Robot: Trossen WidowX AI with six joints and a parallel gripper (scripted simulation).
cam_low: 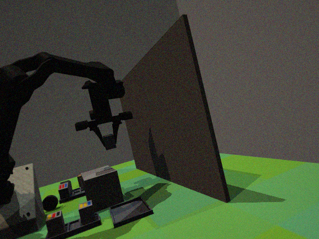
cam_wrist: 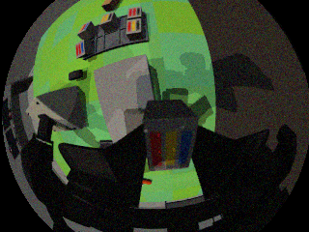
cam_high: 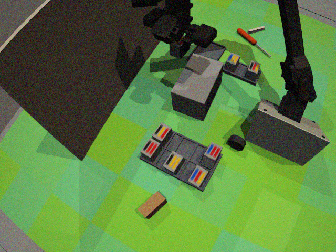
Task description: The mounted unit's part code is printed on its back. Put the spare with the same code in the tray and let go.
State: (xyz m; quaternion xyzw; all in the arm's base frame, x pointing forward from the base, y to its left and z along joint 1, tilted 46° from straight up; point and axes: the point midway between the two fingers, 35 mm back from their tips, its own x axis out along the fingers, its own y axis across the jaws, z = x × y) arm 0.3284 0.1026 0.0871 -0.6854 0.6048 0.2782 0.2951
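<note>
The tray lies 170 mm to the right of my gripper tip and 170 mm below it. Round my gripper tip: rack: 170 mm below, 160 mm to the right, 140 mm behind; mounted unit: 130 mm below, 60 mm behind, 10 mm to the left; tall dark panel: 170 mm ahead, 50 mm above, 40 mm to the left.
</note>
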